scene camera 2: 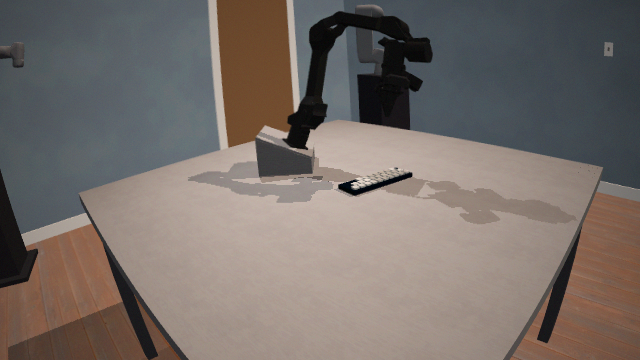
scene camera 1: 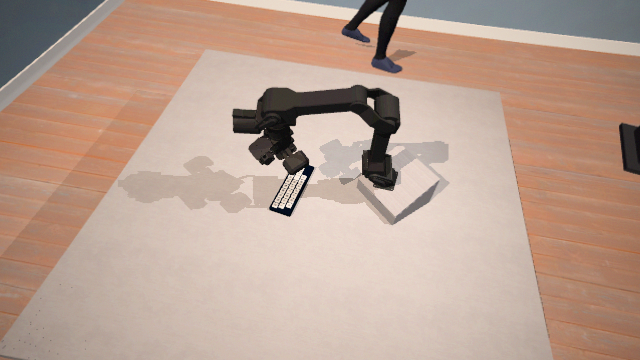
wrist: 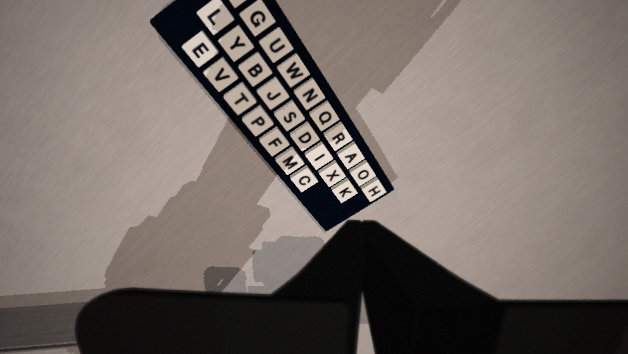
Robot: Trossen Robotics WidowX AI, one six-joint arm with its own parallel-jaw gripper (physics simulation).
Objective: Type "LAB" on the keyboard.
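Pixels of known places: gripper, fingertip midpoint: (scene camera 2: 387,116) (scene camera 1: 283,155) (wrist: 360,234); arm's base, origin of the base link: (scene camera 2: 294,144) (scene camera 1: 385,179).
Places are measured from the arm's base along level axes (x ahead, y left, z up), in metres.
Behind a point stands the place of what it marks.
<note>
The dark navy keyboard (scene camera 1: 291,192) @[x 0.263, y 0.132, z -0.059 m] (scene camera 2: 375,181) @[x 0.300, y 0.079, z -0.057 m] (wrist: 316,205) @[x 0.250, y 0.029, z -0.062 m] with whitish keys lies flat on the table. In the wrist view it runs diagonally from upper left to centre, with its top end cut off. The L key (wrist: 215,17) @[x 0.267, y 0.190, z -0.057 m] is near the upper left end, the B key (wrist: 255,70) @[x 0.270, y 0.150, z -0.057 m] is in the middle row, and the A key (wrist: 351,157) @[x 0.295, y 0.056, z -0.057 m] is in the right row near the lower end. My gripper (scene camera 2: 388,114) @[x 0.286, y 0.134, z 0.105 m] (wrist: 360,234) @[x 0.286, y 0.134, z 0.105 m] is shut and empty, well above the table. In the wrist view its tips appear just below the keyboard's lower end, near K and H.
The table (scene camera 1: 300,285) @[x 0.107, y 0.393, z -0.075 m] (scene camera 2: 325,260) @[x 0.537, y -0.216, z -0.075 m] carries the wedge-shaped grey base block (scene camera 1: 400,182) @[x -0.046, y -0.001, z 0.010 m] (scene camera 2: 282,160) @[x 0.039, y -0.064, z -0.030 m] of my arm, beside the keyboard. Arm shadows cross the table and part of the keyboard. A person's legs (scene camera 1: 389,30) show beyond the table. Another robot arm (scene camera 2: 366,42) stands behind it on a dark pedestal (scene camera 2: 370,102).
</note>
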